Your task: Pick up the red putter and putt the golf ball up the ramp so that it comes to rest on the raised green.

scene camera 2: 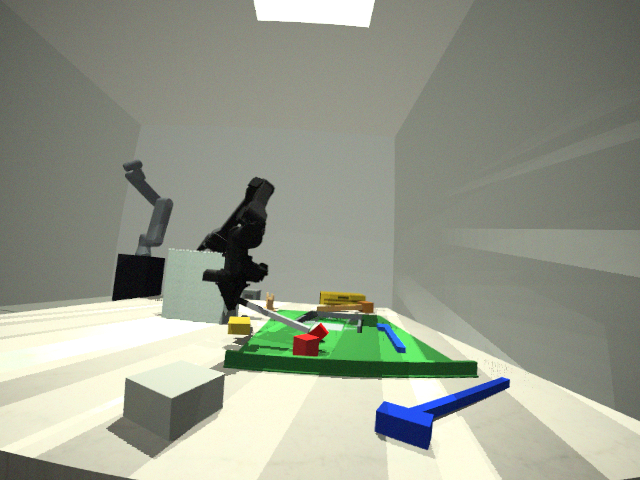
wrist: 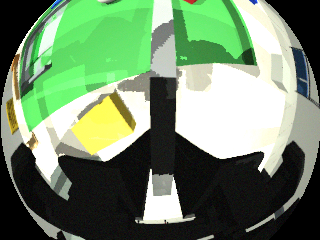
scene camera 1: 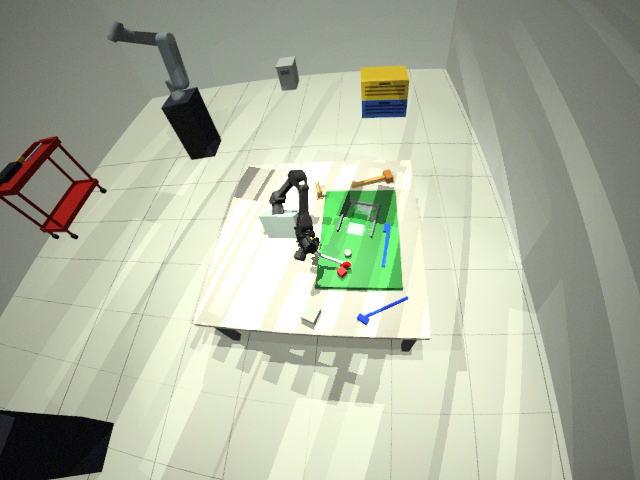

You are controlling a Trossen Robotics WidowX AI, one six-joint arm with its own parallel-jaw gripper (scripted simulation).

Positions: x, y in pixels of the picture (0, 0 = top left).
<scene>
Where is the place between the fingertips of my gripper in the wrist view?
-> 160, 132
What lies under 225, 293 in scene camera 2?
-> My gripper.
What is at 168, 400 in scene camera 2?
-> A white block.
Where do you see a green mat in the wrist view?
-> At 89, 51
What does my gripper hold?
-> A red putter.
</scene>
